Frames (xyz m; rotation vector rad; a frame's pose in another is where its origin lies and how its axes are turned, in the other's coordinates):
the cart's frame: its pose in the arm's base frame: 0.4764 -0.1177 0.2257 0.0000 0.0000 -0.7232
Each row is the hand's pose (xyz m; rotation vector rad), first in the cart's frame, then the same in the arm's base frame.
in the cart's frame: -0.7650 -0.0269 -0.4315 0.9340 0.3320 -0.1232
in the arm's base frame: -0.1149 0.3684 -0.2058 1.0192 -0.0205 -0.7846
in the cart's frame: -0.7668 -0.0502 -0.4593 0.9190 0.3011 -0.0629
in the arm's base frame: -0.1317 0.3521 -0.2336 0.9899 -0.0446 -0.7276
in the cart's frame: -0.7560 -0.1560 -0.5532 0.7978 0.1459 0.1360
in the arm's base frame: -0.1936 0.2657 -0.3275 0.8079 -0.1476 -0.5468
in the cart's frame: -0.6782 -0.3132 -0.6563 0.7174 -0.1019 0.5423
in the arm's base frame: -0.2393 0.0963 -0.4306 0.6274 -0.3450 -0.1495
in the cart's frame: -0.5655 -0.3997 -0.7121 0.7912 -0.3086 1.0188
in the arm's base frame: -0.2121 -0.0431 -0.4864 0.6050 -0.5453 0.3379
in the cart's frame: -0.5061 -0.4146 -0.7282 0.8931 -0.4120 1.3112
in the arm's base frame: -0.1774 -0.0936 -0.5025 0.6488 -0.6598 0.6443
